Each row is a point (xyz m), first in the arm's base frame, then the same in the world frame.
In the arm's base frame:
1: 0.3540 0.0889 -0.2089
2: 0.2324 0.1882 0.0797
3: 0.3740 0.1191 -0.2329
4: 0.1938 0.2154 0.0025
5: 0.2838 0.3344 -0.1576
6: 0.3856 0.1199 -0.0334
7: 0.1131 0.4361 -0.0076
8: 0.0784 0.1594 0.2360
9: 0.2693 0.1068 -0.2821
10: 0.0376 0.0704 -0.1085
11: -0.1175 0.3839 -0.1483
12: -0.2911 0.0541 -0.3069
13: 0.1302 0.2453 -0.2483
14: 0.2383 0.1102 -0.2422
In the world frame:
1: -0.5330 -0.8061 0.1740
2: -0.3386 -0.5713 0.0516
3: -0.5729 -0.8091 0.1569
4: -0.4099 -0.5490 0.1028
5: -0.6213 -0.5881 0.0621
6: -0.4151 -0.7584 0.0452
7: -0.5315 -0.3567 0.0431
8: -0.1715 -0.4308 0.0883
9: -0.5882 -0.7548 0.2587
10: -0.3903 -0.5573 0.3421
11: -0.5768 -0.2622 0.2974
12: -0.4866 -0.3860 0.6723
13: -0.6179 -0.5578 0.2592
14: -0.5531 -0.7184 0.2567

